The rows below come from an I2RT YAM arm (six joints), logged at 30 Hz.
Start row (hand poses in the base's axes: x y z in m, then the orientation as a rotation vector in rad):
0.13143 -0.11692 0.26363 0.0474 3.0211 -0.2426
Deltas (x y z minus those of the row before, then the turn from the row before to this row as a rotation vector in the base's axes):
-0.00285 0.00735 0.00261 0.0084 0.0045 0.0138
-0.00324 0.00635 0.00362 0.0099 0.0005 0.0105
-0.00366 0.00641 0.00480 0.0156 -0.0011 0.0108
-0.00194 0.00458 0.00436 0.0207 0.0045 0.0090
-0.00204 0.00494 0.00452 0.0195 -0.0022 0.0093
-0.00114 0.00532 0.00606 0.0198 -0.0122 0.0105
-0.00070 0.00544 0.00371 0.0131 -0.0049 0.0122
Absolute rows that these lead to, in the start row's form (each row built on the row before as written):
0.12858 -0.10957 0.26624 0.0267 3.0259 -0.2291
0.12534 -0.10322 0.26986 0.0116 3.0269 -0.2133
0.12168 -0.09681 0.27466 -0.0034 3.0268 -0.1887
0.11974 -0.09223 0.27902 -0.0158 3.0325 -0.1568
0.11770 -0.08729 0.28354 -0.0281 3.0311 -0.1264
0.11656 -0.08197 0.28960 -0.0415 3.0193 -0.0953
0.11586 -0.07653 0.29331 -0.0584 3.0141 -0.0744

